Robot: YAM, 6 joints.
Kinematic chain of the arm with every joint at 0, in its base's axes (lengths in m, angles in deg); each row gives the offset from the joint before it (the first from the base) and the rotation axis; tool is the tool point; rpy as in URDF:
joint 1: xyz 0 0 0.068 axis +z
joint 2: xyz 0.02 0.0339 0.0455 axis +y
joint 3: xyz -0.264 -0.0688 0 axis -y
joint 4: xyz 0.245 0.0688 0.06 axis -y
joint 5: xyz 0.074 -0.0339 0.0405 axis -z
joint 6: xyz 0.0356 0 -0.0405 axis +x
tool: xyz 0 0 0 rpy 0 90 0
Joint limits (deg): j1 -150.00..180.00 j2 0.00..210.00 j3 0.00..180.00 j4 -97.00..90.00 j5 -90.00..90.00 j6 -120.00..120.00
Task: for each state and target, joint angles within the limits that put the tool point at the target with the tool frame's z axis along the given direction. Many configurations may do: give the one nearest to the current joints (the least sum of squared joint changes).
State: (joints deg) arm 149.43 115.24 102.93 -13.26 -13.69 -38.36
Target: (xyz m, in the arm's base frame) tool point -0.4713 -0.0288 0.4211 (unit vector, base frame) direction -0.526 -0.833 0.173
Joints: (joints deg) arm 179.89 115.40 110.71 22.95 -56.49 -38.36
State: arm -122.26 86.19 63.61 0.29 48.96 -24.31
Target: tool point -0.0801 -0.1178 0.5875 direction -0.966 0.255 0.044
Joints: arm -109.81 65.98 103.96 -11.29 84.38 -24.31
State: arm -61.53 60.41 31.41 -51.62 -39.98 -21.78
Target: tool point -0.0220 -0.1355 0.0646 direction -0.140 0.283 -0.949
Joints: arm -96.67 90.76 21.52 -36.35 9.90 -21.78
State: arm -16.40 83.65 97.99 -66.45 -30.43 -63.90
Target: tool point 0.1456 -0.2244 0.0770 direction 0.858 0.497 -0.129
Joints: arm -64.58 119.81 54.26 -56.44 -81.25 -63.90
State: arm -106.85 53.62 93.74 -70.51 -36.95 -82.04
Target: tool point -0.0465 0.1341 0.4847 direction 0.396 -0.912 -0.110
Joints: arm -70.01 30.72 116.97 -92.57 -3.46 -82.04
